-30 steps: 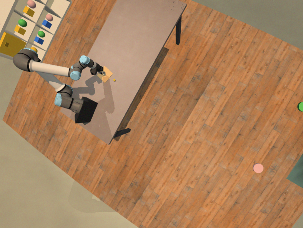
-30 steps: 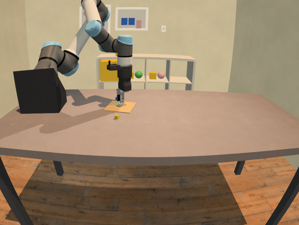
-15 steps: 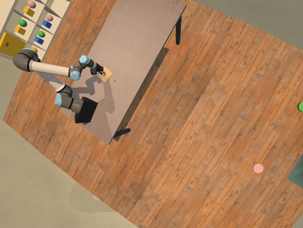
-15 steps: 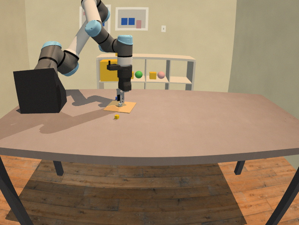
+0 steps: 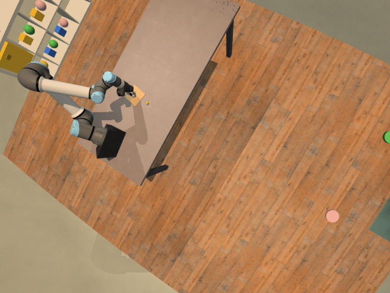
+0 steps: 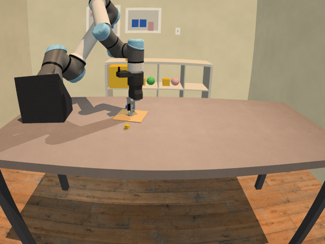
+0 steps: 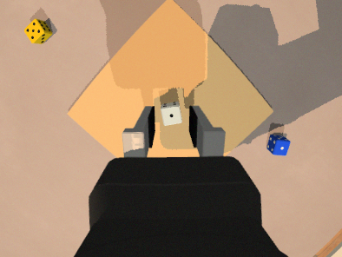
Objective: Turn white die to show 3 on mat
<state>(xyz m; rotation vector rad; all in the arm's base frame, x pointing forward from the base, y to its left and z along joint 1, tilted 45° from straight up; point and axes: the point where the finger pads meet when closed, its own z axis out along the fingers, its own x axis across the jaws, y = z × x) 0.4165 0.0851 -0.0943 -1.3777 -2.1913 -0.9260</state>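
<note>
The white die lies 30 mm below my hand. The rest, counted from my hand: yellow die (140 mm to the right, 30 mm below, 20 mm behind); mat (40 mm below); blue die (110 mm to the left, 30 mm below, 20 mm behind).
</note>
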